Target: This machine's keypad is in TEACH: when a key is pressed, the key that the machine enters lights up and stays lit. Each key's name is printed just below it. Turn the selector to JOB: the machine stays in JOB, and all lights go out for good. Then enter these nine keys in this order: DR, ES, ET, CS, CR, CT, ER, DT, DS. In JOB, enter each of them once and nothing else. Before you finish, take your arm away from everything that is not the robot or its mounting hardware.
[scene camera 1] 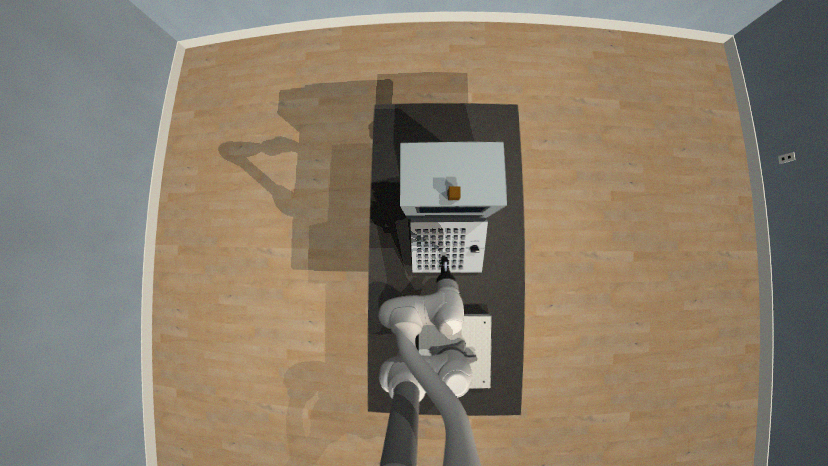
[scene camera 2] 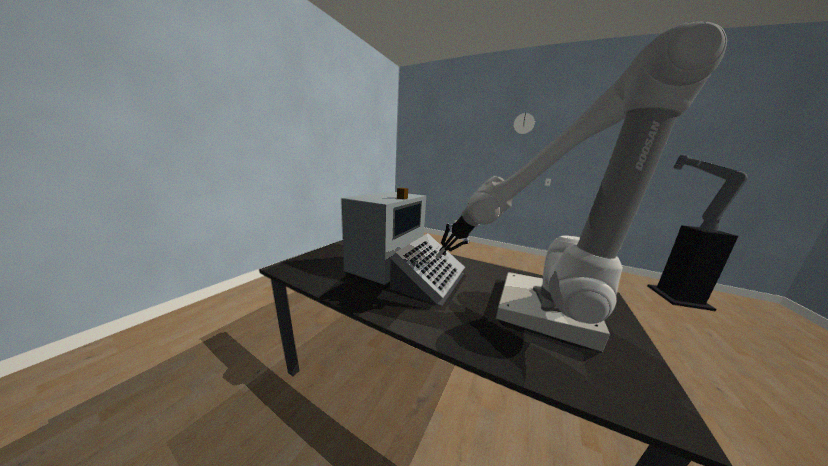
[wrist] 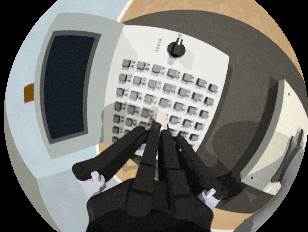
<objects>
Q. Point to a machine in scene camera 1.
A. At 431,173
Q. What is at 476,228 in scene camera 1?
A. A sloped white keypad.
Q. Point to a machine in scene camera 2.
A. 374,226
</objects>
